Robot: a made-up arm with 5 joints.
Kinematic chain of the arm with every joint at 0, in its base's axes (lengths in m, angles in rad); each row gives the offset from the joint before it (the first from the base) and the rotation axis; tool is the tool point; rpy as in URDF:
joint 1: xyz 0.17 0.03 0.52 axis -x
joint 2: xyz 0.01 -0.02 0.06 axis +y
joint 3: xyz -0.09 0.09 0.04 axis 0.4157 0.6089 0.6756
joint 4: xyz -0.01 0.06 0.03 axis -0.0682 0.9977 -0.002
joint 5: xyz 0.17 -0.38 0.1 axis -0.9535 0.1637 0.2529
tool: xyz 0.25 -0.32 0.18 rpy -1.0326 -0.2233 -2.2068
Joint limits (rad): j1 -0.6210..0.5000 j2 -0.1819..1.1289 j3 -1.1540..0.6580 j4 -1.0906..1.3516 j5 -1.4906..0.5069
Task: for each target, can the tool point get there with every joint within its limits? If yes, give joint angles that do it. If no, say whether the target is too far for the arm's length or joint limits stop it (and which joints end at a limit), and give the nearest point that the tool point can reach.
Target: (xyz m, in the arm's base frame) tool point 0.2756 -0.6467 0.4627
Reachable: yes | joints -0.2819 0.7070 -0.3810 -0.0160 -1.1938
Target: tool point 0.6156 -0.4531 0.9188
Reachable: yes | joints 0.3043 0.3811 0.4544 -0.7642 -0.0058
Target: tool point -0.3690 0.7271 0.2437
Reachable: no: joint limits stop it (at a limit: joint 1, joint 2, joint 3, joint 4, joint 5) | nearest point -0.1681 0.2609 0.0681 | short by 0.537 m
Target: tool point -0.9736 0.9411 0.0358
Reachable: no: too far | nearest point -0.6647 0.3330 0.7495 | short by 0.987 m
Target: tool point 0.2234 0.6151 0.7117
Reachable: no: joint limits stop it (at a limit: joint 1, joint 2, joint 3, joint 4, joint 5) | nearest point 0.2398 0.6223 1.2790 | short by 0.568 m
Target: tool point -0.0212 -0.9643 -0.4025
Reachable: no: too far | nearest point 0.0529 -0.5632 0.1111 | short by 0.656 m
